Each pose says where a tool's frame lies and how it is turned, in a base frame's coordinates. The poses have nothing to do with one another.
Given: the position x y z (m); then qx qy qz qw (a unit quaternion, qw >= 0).
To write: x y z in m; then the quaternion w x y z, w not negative. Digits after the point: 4 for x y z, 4 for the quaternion.
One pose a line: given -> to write
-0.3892 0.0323 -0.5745 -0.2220 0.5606 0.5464 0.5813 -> -0.3892 0.0323 -0.5745 0.5813 -0.2220 0.5606 0.5464
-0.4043 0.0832 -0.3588 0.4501 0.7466 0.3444 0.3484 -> -0.4043 0.0832 -0.3588 0.3484 0.4501 0.7466 0.3444
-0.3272 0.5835 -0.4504 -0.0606 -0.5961 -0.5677 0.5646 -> -0.3272 0.5835 -0.4504 0.5646 -0.0606 -0.5961 -0.5677
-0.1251 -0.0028 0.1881 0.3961 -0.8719 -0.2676 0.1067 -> -0.1251 -0.0028 0.1881 0.1067 0.3961 -0.8719 -0.2676
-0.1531 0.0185 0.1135 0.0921 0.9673 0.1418 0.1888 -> -0.1531 0.0185 0.1135 0.1888 0.0921 0.9673 0.1418
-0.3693 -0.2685 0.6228 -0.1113 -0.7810 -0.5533 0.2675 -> -0.3693 -0.2685 0.6228 0.2675 -0.1113 -0.7810 -0.5533
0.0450 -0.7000 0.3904 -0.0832 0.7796 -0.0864 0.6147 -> 0.0450 -0.7000 0.3904 0.6147 -0.0832 0.7796 -0.0864
